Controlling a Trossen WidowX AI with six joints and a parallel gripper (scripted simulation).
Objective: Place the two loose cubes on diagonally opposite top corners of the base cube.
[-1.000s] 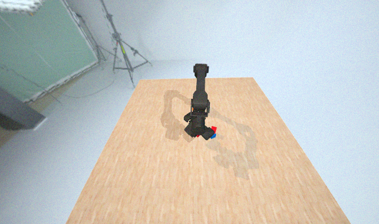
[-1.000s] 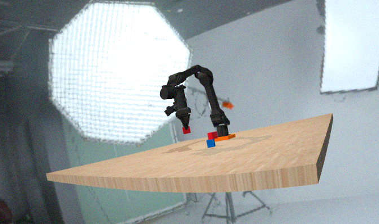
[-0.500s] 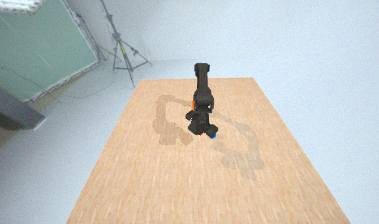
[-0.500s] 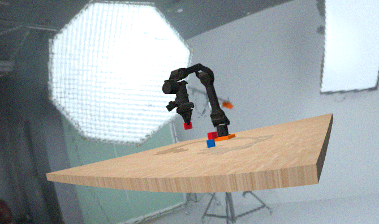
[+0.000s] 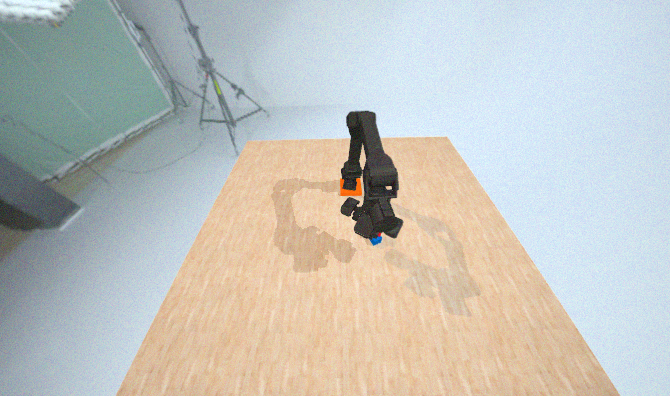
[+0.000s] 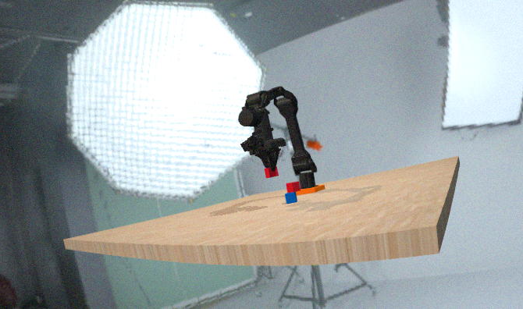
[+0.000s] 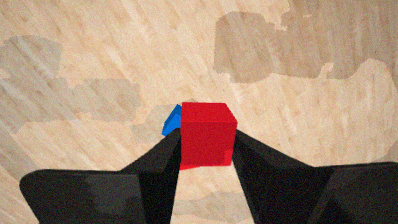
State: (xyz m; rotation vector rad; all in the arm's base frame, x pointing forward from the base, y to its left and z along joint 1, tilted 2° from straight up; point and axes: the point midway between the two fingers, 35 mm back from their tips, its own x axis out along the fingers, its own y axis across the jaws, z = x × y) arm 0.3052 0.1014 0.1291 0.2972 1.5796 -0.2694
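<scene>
My gripper tip is 30 mm past the blue cube, 40 mm to the right of it and 100 mm above it.
</scene>
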